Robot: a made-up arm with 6 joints.
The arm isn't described. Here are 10 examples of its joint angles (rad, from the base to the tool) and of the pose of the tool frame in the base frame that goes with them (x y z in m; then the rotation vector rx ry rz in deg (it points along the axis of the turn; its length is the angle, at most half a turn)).
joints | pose
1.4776 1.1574 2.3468 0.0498 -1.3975 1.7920 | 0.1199 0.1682 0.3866 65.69 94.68 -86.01
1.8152 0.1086 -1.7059 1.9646 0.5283 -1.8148 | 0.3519 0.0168 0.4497 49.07 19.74 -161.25
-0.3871 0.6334 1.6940 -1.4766 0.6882 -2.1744 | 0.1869 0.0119 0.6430 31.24 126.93 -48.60
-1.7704 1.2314 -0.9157 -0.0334 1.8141 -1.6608 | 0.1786 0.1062 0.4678 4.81 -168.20 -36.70
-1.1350 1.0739 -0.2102 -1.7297 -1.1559 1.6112 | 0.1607 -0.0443 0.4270 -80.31 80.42 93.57
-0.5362 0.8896 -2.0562 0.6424 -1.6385 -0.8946 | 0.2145 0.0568 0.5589 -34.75 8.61 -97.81
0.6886 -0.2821 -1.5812 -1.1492 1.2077 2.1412 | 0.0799 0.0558 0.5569 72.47 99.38 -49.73
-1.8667 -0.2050 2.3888 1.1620 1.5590 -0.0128 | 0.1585 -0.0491 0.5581 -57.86 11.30 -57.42
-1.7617 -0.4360 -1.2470 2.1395 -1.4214 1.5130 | 0.0161 -0.1377 0.5979 47.09 -148.24 22.00
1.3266 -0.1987 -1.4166 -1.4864 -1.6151 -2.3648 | 0.1644 -0.0798 0.4286 -143.15 -2.42 -98.85
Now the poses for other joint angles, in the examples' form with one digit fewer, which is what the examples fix.
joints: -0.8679 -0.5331 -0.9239 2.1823 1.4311 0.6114
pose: -0.058 -0.097 0.541 23.4 34.1 -133.1
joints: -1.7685 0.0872 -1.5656 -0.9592 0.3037 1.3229
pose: 0.079 0.133 0.455 116.0 21.4 65.1
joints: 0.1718 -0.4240 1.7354 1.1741 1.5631 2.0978
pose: 0.347 -0.032 0.387 -52.4 22.4 110.5
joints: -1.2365 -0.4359 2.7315 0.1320 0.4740 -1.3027
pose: 0.142 0.009 0.497 -54.2 126.4 -8.3
